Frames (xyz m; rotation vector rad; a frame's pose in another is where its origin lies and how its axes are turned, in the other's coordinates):
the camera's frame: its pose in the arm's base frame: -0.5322 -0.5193 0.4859 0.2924 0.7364 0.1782
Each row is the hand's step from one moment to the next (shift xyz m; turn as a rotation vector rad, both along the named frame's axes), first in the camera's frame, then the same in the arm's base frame.
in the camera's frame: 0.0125 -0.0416 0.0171 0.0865 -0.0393 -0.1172
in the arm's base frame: 0.0232 -0.0394 -0.0093 -0.0148 0.0088 -0.1499
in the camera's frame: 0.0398 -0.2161 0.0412 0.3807 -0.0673 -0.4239
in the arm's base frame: 0.0695 -0.2019 -0.0661 -0.0082 0.1203 -0.5609
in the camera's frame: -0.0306 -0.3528 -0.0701 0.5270 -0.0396 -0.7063
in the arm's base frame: -0.0499 -0.3273 -0.1440 -0.0961 0.2409 -0.8431
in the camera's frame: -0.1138 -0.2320 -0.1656 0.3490 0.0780 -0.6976
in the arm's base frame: -0.1826 -0.2159 -0.1194 -0.2265 0.3038 -0.6862
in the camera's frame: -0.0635 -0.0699 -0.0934 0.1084 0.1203 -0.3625
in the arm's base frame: -0.1060 -0.0640 -0.0480 -0.1754 0.2141 -0.2846
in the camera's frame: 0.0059 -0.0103 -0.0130 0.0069 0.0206 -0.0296
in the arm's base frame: -0.0040 -0.0056 -0.0162 -0.0164 0.0272 -0.0185
